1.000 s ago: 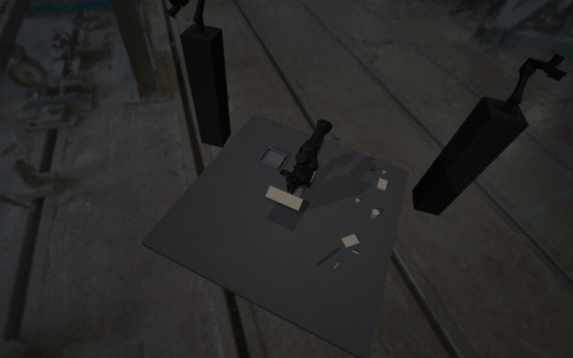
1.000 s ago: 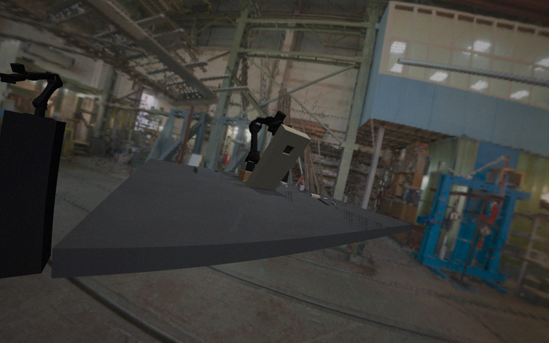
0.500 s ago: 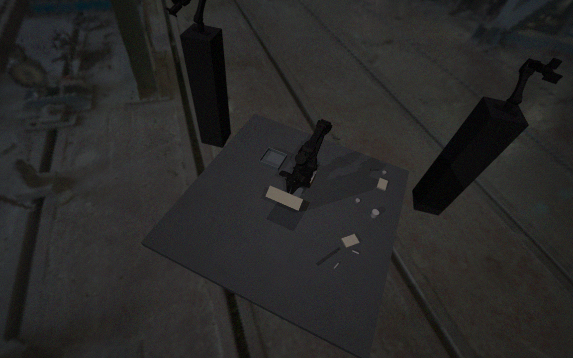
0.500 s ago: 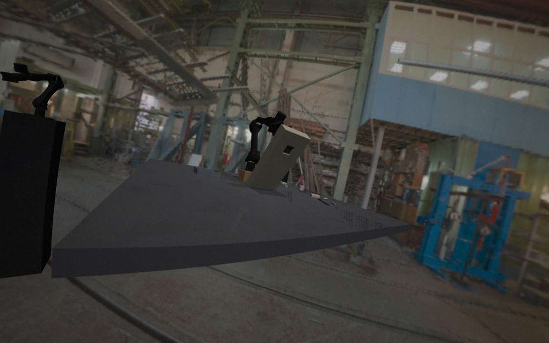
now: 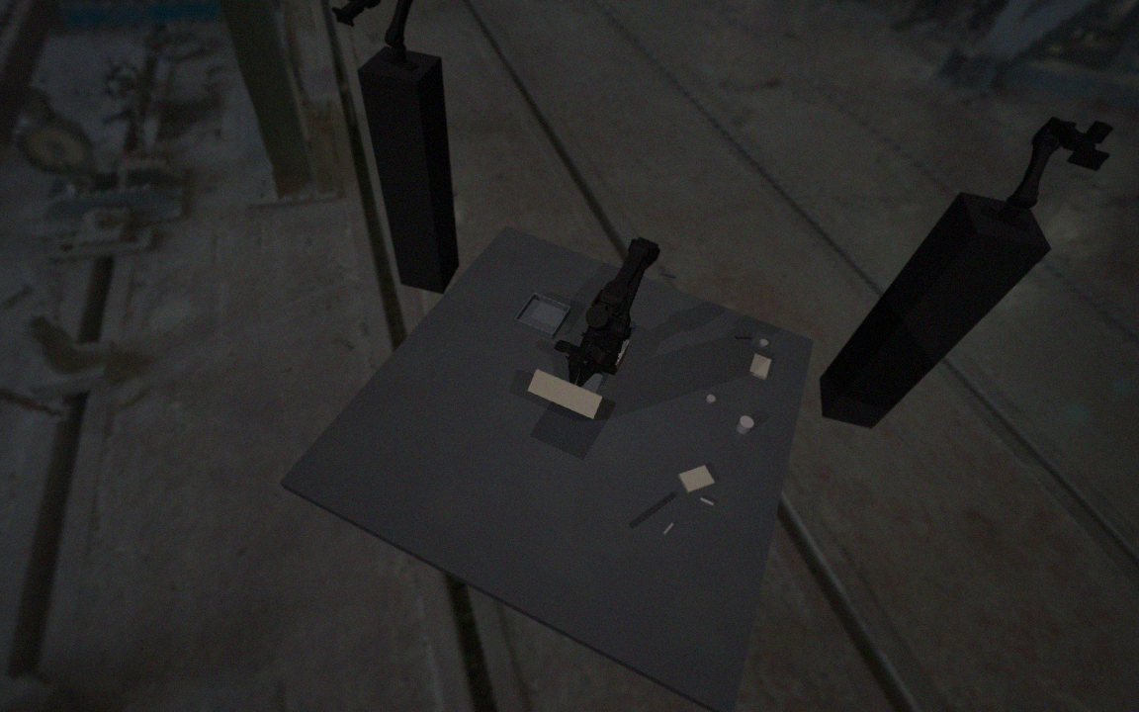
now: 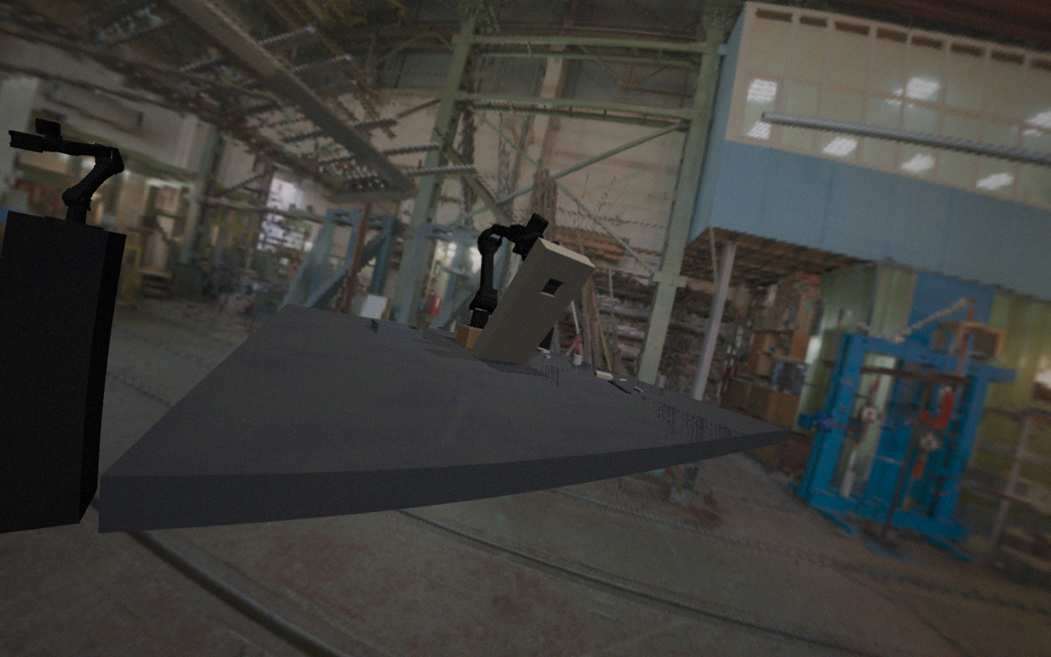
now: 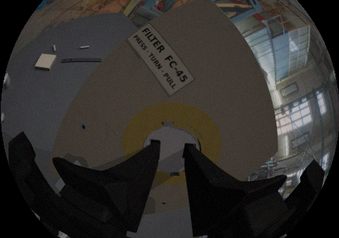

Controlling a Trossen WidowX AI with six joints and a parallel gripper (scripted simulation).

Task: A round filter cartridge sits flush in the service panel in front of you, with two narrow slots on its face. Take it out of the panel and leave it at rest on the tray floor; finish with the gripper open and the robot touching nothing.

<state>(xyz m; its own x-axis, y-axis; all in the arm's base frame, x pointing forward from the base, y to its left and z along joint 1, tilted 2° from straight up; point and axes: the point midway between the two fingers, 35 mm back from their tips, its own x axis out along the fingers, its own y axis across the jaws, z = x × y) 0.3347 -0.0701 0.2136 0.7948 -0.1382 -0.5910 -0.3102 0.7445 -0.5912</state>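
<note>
Now: gripper tip 1 cm short of the round filter cartridge and 1 cm above it. Round my gripper tip: grey square tray (46 cm behind, 20 cm to the right, 27 cm below).
</note>
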